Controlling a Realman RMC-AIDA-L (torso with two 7-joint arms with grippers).
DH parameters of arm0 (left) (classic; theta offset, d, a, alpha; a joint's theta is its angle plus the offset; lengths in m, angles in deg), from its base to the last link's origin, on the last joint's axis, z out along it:
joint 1: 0 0.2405 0 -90
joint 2: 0 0 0 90
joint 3: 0 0.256 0 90
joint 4: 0 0 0 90
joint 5: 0 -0.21 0 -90
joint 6: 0 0 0 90
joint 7: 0 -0.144 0 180
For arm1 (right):
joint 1: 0 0.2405 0 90
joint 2: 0 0 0 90
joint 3: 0 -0.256 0 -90
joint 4: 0 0 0 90
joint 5: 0 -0.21 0 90
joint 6: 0 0 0 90
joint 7: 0 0.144 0 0
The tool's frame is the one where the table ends.
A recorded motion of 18 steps. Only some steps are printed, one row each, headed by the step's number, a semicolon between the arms.
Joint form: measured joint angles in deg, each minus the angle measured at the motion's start. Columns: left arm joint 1, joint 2, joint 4, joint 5, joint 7, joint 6, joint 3; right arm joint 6, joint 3, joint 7, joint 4, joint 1, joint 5, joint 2.
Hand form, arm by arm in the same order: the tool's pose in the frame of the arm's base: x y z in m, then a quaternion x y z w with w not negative. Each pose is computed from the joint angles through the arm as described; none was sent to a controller.
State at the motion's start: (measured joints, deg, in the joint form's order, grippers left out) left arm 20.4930 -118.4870 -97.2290 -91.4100 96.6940 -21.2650 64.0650; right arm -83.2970 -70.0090 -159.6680 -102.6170 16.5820 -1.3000 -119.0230
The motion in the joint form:
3: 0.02 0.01 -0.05 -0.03 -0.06 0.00 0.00; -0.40 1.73 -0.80 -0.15 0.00 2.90 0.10
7: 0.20 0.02 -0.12 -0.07 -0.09 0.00 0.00; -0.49 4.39 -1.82 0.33 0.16 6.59 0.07
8: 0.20 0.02 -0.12 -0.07 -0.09 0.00 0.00; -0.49 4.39 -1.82 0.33 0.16 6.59 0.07
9: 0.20 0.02 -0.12 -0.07 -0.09 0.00 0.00; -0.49 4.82 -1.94 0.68 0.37 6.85 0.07
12: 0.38 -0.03 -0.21 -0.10 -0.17 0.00 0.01; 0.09 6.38 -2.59 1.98 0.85 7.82 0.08
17: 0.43 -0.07 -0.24 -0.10 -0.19 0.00 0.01; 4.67 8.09 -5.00 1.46 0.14 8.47 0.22
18: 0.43 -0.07 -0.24 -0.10 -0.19 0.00 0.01; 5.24 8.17 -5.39 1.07 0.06 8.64 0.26
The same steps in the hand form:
3: -0.3373 0.2262 0.2287 -0.60600 -0.26862 -0.08814 0.74353; 0.1813 0.2996 -0.0050 -0.75708 0.44374 -0.17305 0.44719
7: -0.3377 0.2252 0.2289 -0.60582 -0.26870 -0.08659 0.74384; 0.1812 0.2987 -0.0077 -0.76231 0.40993 -0.19489 0.46137
8: -0.3377 0.2252 0.2289 -0.60582 -0.26870 -0.08659 0.74384; 0.1812 0.2987 -0.0077 -0.76231 0.40993 -0.19489 0.46137
9: -0.3377 0.2252 0.2289 -0.60582 -0.26870 -0.08659 0.74384; 0.1812 0.2987 -0.0092 -0.76385 0.40528 -0.19886 0.46122
12: -0.3379 0.2243 0.2288 -0.60562 -0.26872 -0.08522 0.74414; 0.1818 0.2988 -0.0149 -0.77051 0.38656 -0.21121 0.46073
17: -0.3379 0.2240 0.2287 -0.60545 -0.26887 -0.08508 0.74424; 0.1733 0.3012 -0.0209 -0.79552 0.34536 -0.19164 0.45951
18: -0.3379 0.2240 0.2287 -0.60545 -0.26887 -0.08508 0.74424; 0.1710 0.3019 -0.0203 -0.79856 0.33894 -0.18691 0.46095

